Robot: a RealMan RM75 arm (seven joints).
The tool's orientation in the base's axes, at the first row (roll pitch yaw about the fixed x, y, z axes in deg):
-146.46 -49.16 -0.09
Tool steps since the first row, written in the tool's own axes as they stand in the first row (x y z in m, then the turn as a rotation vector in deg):
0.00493 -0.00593 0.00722 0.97 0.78 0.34
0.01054 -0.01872 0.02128 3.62 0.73 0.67
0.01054 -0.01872 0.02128 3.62 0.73 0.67
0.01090 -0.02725 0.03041 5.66 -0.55 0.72
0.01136 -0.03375 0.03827 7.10 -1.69 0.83
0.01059 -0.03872 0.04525 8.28 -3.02 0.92
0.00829 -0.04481 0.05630 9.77 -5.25 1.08
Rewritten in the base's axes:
0.00531 0.00892 0.00194 1.17 -0.46 0.27
0.01253 0.02734 0.00314 3.09 -0.24 2.11
0.01253 0.02734 0.00314 3.09 -0.24 2.11
0.01498 0.03949 0.00152 3.93 0.85 4.09
0.01753 0.04925 -0.00007 4.46 1.86 5.53
0.01936 0.05724 -0.00266 4.74 3.02 6.85
0.02230 0.06842 -0.00822 4.88 4.96 8.70

